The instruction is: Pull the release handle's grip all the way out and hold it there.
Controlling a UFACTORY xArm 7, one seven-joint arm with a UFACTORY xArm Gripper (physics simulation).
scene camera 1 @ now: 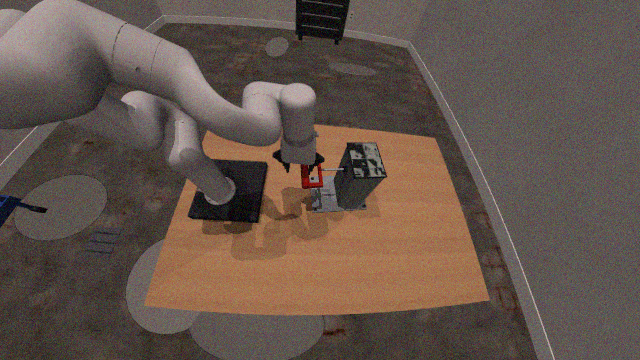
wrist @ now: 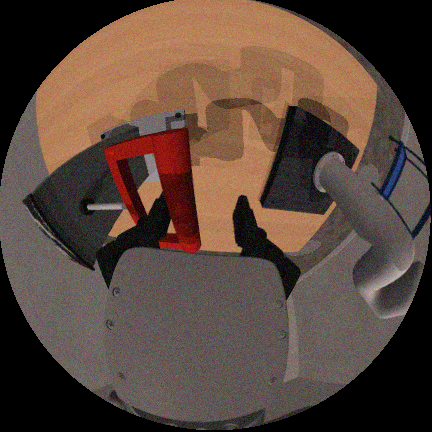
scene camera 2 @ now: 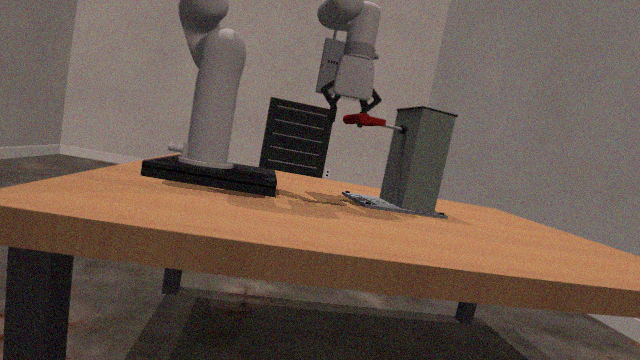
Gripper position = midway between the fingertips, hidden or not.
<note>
In view: the gripper (scene camera 2: 345,124) and a grey base plate (wrist: 171,119).
The gripper shows as well in scene camera 1 (scene camera 1: 298,170) and in the wrist view (wrist: 204,201).
</note>
